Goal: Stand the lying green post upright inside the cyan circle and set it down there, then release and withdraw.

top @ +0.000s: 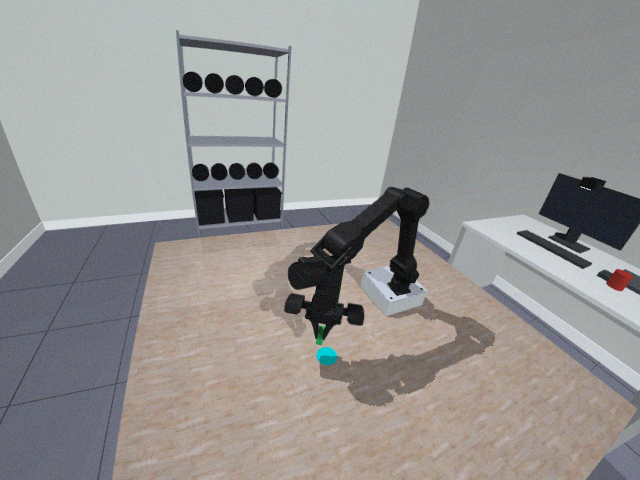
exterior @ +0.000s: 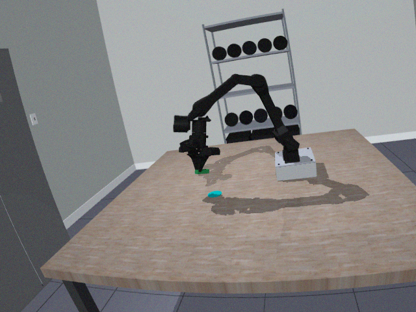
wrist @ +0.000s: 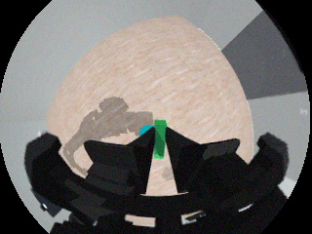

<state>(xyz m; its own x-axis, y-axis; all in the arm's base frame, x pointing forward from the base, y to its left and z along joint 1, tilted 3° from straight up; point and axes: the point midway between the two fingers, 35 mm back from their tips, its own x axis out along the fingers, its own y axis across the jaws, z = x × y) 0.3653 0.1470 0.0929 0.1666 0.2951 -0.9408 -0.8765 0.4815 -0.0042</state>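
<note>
Right now my gripper tip is 110 mm above the cyan circle, 40 mm past it and 20 mm to the left of it. The rest, counted from my gripper tip: green post 20 mm to the right, 10 mm below, 10 mm behind.
</note>
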